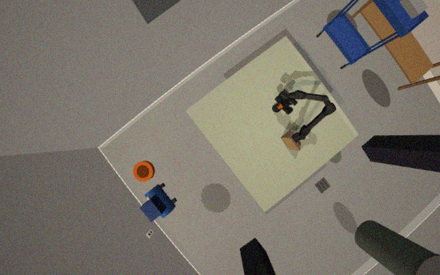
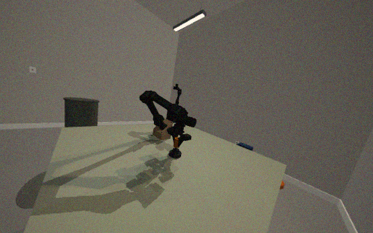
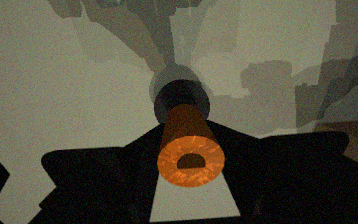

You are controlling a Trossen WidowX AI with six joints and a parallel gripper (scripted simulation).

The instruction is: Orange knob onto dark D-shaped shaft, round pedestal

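Now: the orange knob 20 mm above my gripper tip. Round my gripper tip: dark round pedestal (40 mm below).
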